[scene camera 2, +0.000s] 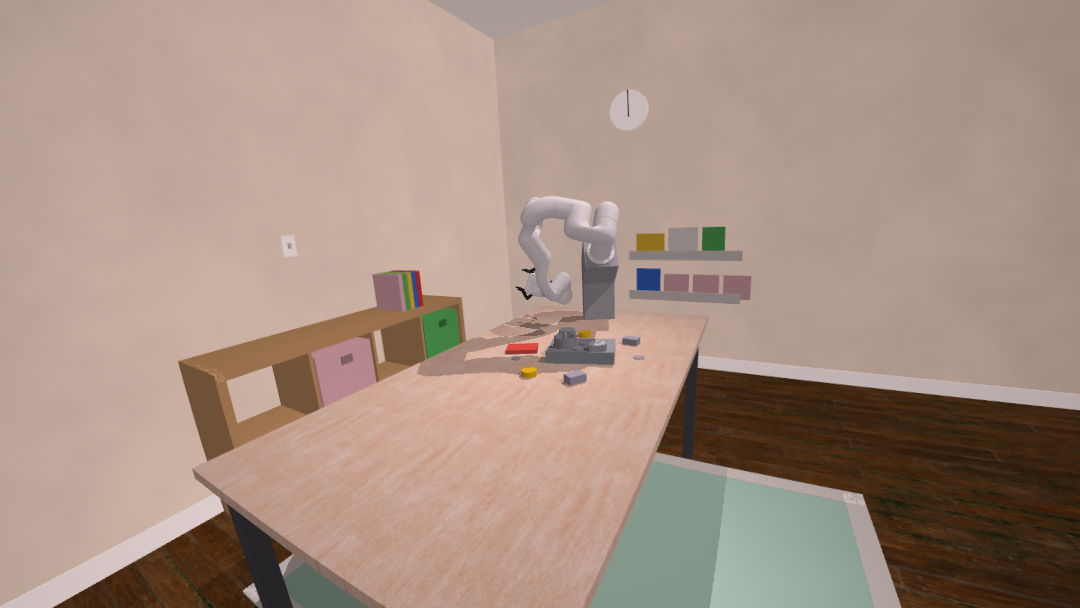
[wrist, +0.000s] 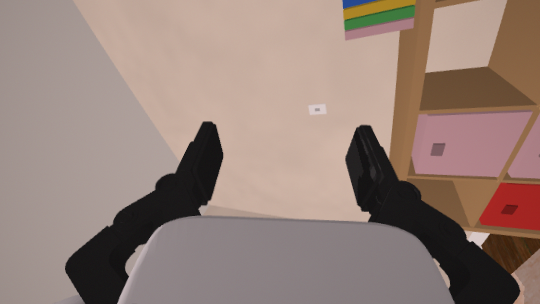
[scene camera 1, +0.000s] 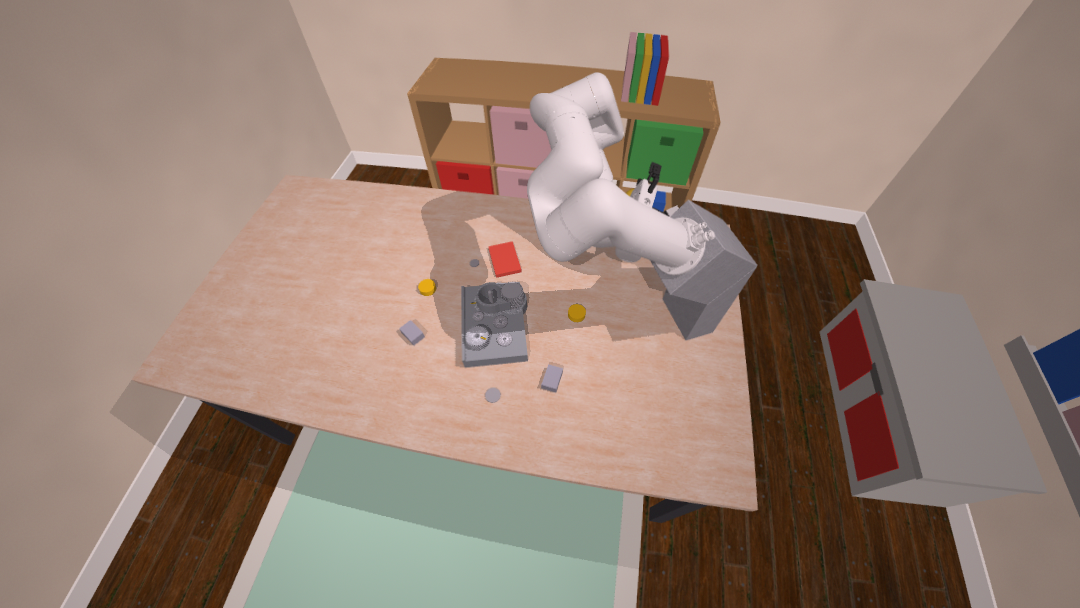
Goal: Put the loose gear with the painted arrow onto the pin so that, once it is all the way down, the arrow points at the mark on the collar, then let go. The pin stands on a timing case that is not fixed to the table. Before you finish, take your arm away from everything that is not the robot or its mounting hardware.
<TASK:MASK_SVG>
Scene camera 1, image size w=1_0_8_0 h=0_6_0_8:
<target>red block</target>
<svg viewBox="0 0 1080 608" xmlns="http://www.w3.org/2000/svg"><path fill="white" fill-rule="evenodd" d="M513 241L488 246L496 278L522 272Z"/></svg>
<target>grey timing case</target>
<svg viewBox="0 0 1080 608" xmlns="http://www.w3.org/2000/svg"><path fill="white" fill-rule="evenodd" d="M520 282L488 282L480 287L461 286L462 362L465 368L528 361L523 317L527 310L527 297L523 292ZM499 334L504 332L511 334L512 343L508 346L499 345L497 342ZM485 327L490 335L490 342L482 350L472 350L465 341L465 333L474 326ZM499 315L503 315L508 319L507 326L501 329L493 325L494 318ZM480 311L483 313L484 318L482 321L477 322L473 319L473 314Z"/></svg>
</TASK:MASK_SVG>
